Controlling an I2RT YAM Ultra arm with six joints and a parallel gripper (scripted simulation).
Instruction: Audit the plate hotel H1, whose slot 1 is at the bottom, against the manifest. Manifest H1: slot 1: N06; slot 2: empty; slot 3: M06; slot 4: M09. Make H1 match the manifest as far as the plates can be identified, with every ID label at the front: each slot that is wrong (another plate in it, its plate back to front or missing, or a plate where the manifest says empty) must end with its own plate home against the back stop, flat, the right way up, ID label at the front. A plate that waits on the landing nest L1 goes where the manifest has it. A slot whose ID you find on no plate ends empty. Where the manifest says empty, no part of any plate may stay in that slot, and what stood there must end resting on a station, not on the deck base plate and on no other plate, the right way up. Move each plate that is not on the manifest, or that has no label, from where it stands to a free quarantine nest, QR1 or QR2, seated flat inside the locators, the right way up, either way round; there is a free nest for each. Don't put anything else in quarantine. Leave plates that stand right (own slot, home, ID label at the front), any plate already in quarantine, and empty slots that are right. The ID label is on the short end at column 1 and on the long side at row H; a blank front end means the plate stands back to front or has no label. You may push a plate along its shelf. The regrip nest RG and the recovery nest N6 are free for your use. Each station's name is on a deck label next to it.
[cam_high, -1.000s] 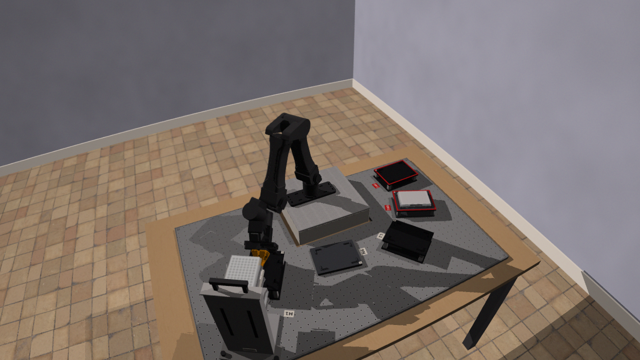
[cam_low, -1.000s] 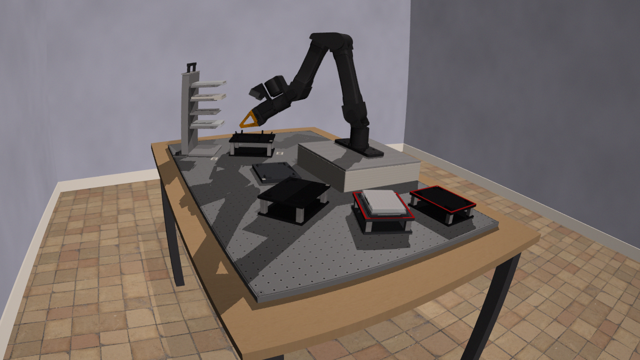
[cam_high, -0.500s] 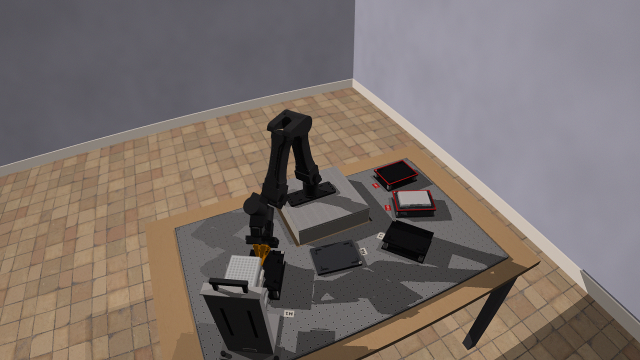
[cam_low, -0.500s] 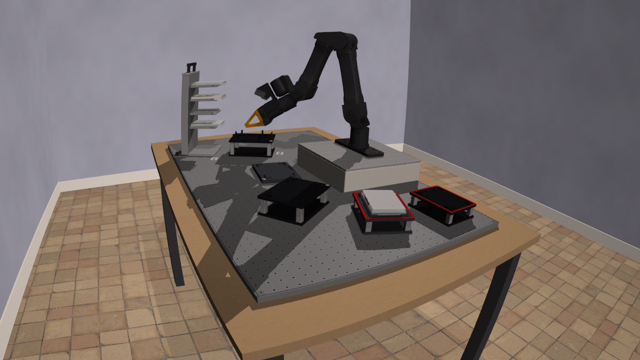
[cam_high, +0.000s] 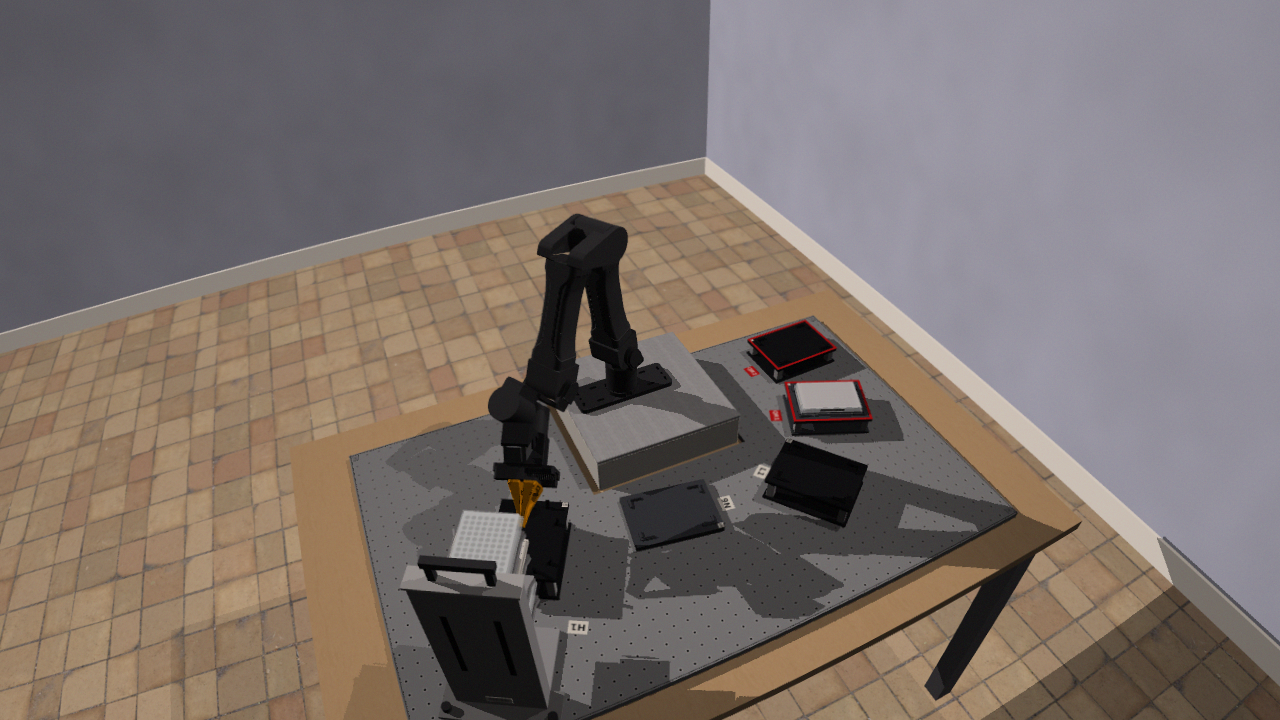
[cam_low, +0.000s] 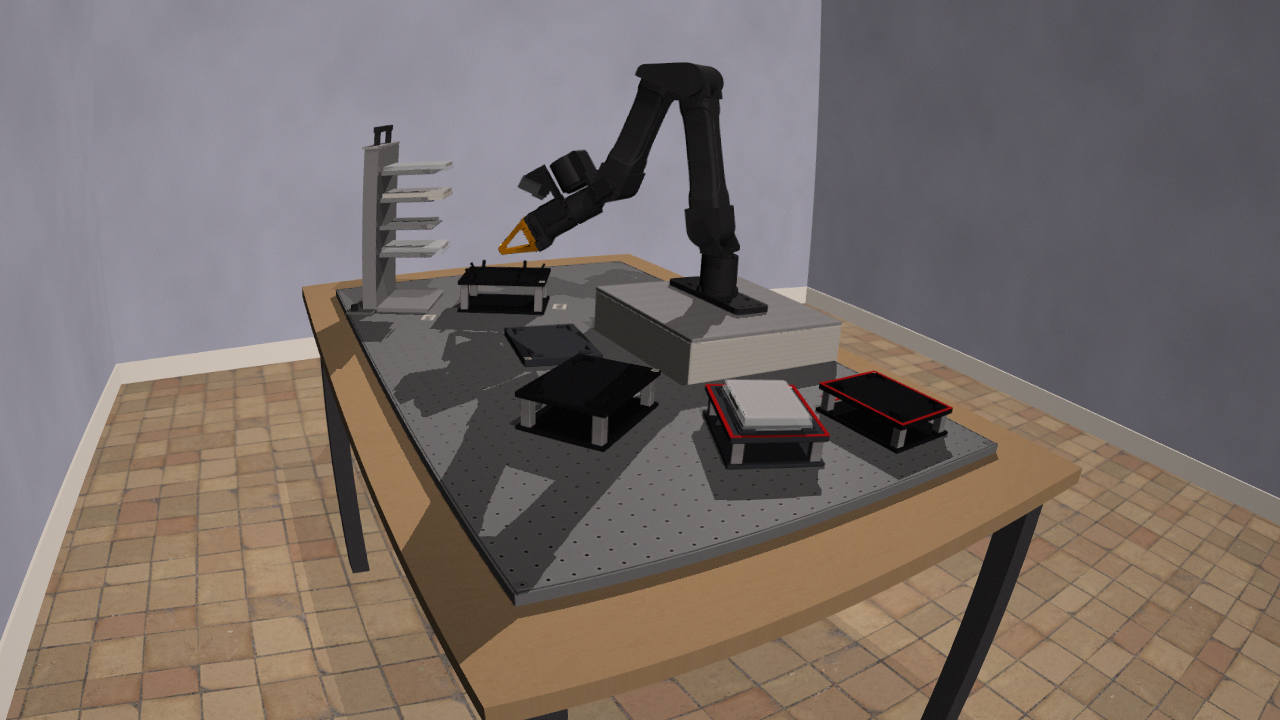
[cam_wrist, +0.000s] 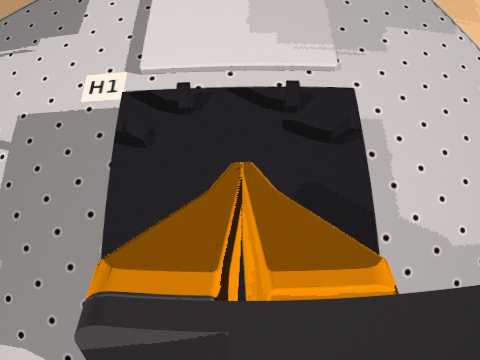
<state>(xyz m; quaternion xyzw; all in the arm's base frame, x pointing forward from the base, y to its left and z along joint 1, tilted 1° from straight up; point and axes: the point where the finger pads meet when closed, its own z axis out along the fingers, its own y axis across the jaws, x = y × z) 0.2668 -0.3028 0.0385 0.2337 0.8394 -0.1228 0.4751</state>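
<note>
My gripper is now 5 cm above the black regrip nest RG. Also, from my hand: flat recovery nest N6: 27 cm to the left, 10 cm below, 2 cm ahead; then H1 deck label: 16 cm ahead, 11 cm below, 2 cm to the left; then plate hotel H1: 22 cm ahead, 13 cm to the right, 5 cm above.
</note>
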